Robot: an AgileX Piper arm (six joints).
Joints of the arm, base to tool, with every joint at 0 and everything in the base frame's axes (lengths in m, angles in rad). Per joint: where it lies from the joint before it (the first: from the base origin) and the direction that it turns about. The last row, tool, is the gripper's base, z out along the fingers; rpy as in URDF.
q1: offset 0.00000 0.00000 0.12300 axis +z
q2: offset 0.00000 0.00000 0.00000 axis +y
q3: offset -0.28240 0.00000 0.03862 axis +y
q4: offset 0.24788 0.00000 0.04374 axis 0.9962 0 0.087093
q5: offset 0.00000 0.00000 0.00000 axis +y
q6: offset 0.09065 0.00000 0.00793 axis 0.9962 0 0.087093
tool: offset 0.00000 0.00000 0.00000 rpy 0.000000 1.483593 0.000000
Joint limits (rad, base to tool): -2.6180..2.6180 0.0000..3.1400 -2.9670..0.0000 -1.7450..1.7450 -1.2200..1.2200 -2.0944..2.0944
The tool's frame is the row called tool.
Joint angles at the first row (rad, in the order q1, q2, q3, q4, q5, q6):
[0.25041, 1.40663, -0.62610, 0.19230, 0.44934, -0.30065]
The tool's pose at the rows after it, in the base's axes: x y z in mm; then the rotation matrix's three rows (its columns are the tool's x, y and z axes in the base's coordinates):
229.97 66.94 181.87; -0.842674 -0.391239 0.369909; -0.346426 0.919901 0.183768; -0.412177 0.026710 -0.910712
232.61 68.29 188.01; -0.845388 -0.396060 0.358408; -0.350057 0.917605 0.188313; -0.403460 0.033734 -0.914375
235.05 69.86 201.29; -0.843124 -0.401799 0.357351; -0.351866 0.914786 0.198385; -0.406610 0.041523 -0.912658
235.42 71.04 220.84; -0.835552 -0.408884 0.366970; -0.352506 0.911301 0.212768; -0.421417 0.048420 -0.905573
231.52 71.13 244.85; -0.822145 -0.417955 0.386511; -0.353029 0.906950 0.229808; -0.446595 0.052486 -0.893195
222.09 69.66 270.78; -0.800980 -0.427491 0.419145; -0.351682 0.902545 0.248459; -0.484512 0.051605 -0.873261
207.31 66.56 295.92; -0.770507 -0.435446 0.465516; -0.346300 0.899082 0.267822; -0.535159 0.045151 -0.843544
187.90 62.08 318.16; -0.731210 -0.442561 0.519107; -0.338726 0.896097 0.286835; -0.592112 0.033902 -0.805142
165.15 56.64 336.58; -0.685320 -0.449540 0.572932; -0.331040 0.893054 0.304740; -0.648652 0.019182 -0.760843
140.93 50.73 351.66; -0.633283 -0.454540 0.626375; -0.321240 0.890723 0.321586; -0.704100 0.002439 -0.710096
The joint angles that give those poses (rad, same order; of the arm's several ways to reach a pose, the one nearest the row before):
[0.25044, 1.41965, -0.63955, 0.19266, 0.46792, -0.29998]
[0.25041, 1.41777, -0.66866, 0.19296, 0.51007, -0.29948]
[0.25043, 1.39882, -0.71130, 0.19319, 0.57018, -0.29627]
[0.25044, 1.36228, -0.76153, 0.19338, 0.64271, -0.29125]
[0.25040, 1.30780, -0.81136, 0.19340, 0.72094, -0.28596]
[0.25042, 1.23577, -0.85239, 0.19339, 0.79238, -0.28072]
[0.25041, 1.14919, -0.87985, 0.19340, 0.84784, -0.27547]
[0.25042, 1.05199, -0.89335, 0.19339, 0.88925, -0.27193]
[0.25044, 0.94876, -0.89678, 0.19337, 0.92305, -0.27088]
[0.25040, 0.84454, -0.89622, 0.19340, 0.95008, -0.27028]

